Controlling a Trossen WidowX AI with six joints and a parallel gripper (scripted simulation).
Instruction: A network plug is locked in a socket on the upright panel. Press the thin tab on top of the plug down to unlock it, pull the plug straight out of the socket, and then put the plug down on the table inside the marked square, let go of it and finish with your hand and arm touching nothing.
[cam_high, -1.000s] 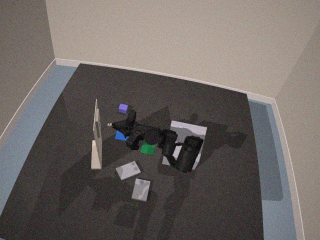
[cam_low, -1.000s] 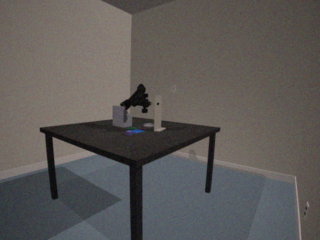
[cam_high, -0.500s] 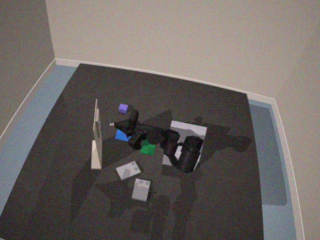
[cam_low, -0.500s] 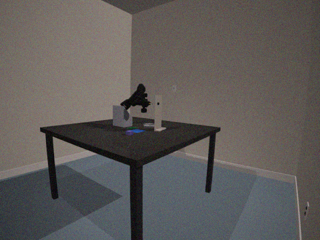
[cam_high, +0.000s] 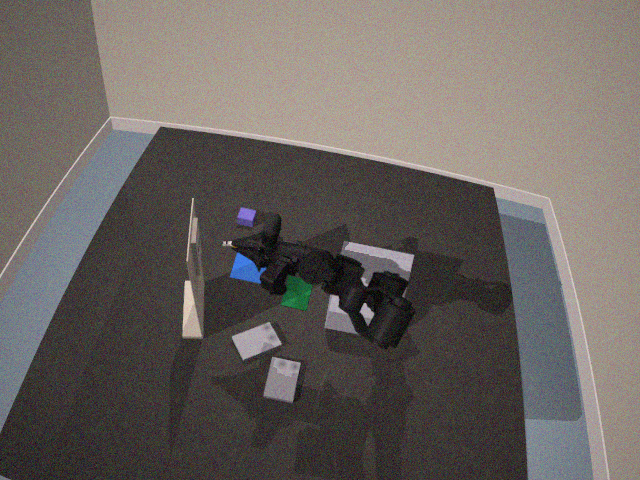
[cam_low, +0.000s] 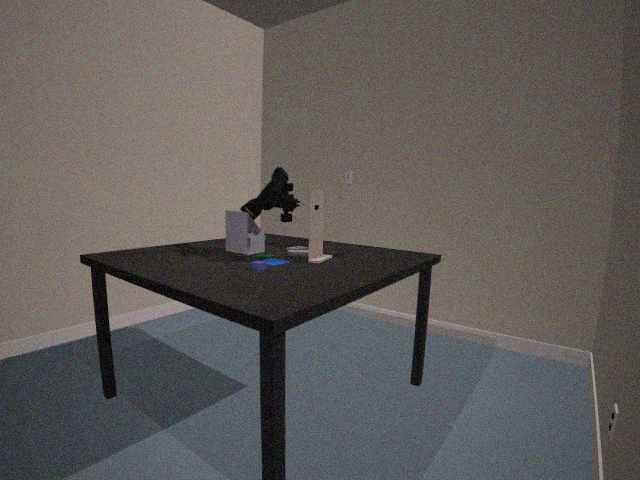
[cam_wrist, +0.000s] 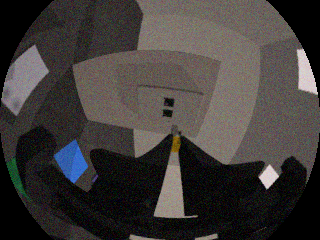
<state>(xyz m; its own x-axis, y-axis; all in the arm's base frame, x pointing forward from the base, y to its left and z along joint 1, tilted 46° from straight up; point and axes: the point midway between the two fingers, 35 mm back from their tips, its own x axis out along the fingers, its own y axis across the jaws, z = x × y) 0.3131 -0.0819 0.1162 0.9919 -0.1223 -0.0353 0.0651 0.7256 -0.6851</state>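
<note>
The blue marked square lies 260 mm below my gripper tip, 150 mm to the right of it and 30 mm behind it. Round my gripper tip: flat green square 260 mm below, 160 mm behind, 70 mm to the right; then upright panel 110 mm below, 90 mm ahead, 20 mm to the left; then network plug right at my gripper tip.
</note>
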